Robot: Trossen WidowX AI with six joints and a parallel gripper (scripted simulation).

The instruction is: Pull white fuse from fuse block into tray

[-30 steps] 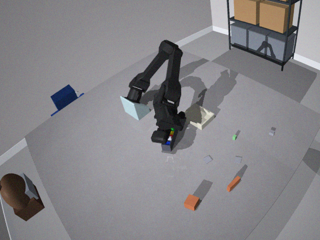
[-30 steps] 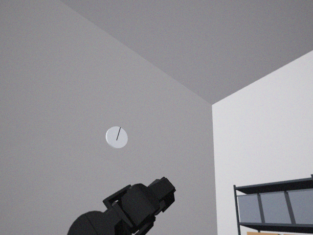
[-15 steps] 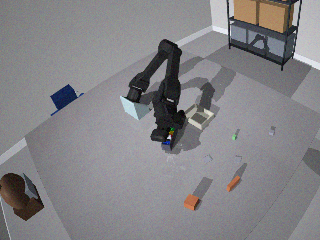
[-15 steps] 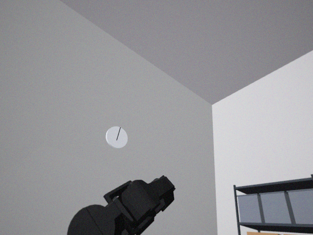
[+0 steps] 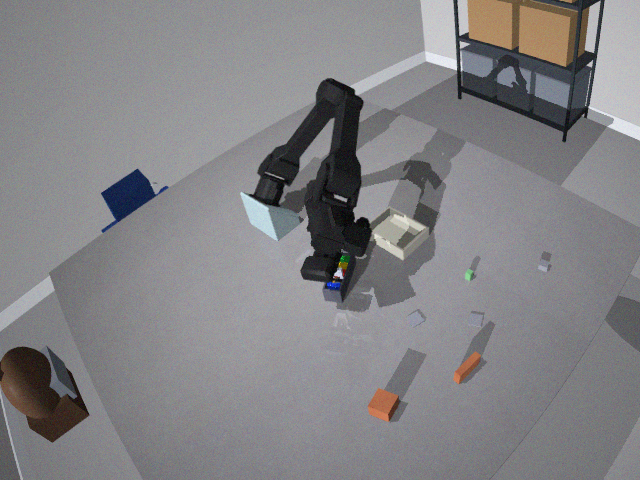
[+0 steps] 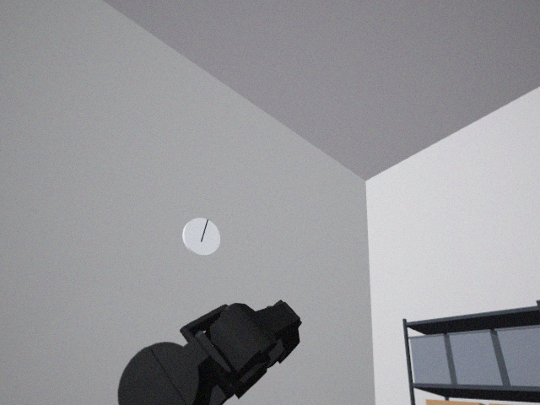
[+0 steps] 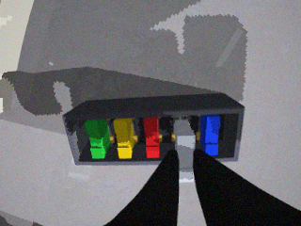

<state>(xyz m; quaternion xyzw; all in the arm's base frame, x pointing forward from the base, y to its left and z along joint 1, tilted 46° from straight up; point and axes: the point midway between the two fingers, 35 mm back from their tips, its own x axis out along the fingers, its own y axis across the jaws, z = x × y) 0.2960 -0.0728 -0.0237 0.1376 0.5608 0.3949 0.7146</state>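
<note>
Now: gripper tip 200 mm to the right of the cream tray, 60 mm above it and 20 mm short of it. From my gripper tip the other things lie so: white fuse: 10 mm below; small green cube: 240 mm ahead, 190 mm to the left, 50 mm below.
</note>
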